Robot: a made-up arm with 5 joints.
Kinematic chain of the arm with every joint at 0, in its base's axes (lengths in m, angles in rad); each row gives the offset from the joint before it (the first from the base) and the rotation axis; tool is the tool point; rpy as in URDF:
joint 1: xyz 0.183 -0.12 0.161 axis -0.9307 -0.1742 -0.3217
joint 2: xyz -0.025 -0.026 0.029 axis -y
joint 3: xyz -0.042 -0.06 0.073 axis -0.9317 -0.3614 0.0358
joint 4: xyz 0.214 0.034 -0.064 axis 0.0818 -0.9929 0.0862
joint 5: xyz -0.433 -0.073 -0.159 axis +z
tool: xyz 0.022 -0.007 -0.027 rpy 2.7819 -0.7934 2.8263
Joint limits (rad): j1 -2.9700..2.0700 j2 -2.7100..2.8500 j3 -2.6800..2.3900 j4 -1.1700..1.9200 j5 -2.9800..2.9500
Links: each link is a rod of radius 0.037 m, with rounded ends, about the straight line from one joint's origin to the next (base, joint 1, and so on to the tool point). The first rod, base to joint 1, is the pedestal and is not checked.
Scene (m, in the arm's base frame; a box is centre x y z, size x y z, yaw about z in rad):
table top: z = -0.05
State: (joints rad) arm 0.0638 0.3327 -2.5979 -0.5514 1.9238
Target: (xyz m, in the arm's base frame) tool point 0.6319 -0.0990 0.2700
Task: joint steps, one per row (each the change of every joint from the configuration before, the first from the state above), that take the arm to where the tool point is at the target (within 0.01 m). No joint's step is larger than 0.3 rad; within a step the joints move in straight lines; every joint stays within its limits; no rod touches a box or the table.
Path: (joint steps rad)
1: -0.0249 -0.2662 -0.0103 0.1123 0.0080
2: -0.0250 -0.2662 -0.0102 0.1122 0.0081
3: -0.0249 -0.2662 -0.0103 0.1123 0.0080
4: -0.0250 -0.2662 -0.0103 0.1122 0.0080
5: -0.0249 -0.2662 -0.0102 0.1123 0.0081
6: -0.0250 -0.2662 -0.0103 0.1122 0.0080
7: -0.0249 -0.2662 -0.0102 0.1123 0.0080
8: -0.0249 -0.2662 -0.0103 0.1122 0.0080

